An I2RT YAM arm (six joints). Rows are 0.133 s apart.
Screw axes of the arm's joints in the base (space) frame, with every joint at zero. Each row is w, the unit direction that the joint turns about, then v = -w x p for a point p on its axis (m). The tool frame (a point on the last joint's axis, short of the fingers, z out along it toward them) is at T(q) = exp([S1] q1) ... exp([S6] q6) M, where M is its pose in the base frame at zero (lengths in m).
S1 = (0, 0, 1, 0, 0, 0)
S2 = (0, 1, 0, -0.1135, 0, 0.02)
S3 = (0, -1, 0, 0.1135, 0, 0.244)
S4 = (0, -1, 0, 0.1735, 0, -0.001)
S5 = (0, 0, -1, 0, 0.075, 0)
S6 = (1, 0, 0, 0, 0.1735, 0)
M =
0 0 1 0.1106
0 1 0 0
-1 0 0 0.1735
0 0 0 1
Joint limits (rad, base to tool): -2.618..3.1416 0..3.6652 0..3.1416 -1.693..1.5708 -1.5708..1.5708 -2.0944..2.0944
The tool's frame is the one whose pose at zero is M.
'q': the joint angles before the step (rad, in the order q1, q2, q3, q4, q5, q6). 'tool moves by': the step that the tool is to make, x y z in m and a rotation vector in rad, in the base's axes. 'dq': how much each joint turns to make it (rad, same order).
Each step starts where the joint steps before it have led.
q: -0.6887 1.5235 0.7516 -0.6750 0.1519 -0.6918
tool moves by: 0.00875 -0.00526 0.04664 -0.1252 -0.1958 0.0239
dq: 0.0015 -0.1349 0.0612 0.0367 -0.0321 -0.0153
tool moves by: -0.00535 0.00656 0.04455 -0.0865 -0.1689 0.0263
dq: 0.0000 -0.1489 0.0385 -0.0013 -0.0477 -0.0062
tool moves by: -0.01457 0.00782 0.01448 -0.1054 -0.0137 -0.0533
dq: -0.0001 -0.1030 -0.0244 -0.0016 0.0900 0.0046
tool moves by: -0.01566 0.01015 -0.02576 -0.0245 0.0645 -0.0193
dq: 0.0001 -0.0582 -0.1273 0.0383 0.0603 -0.0184
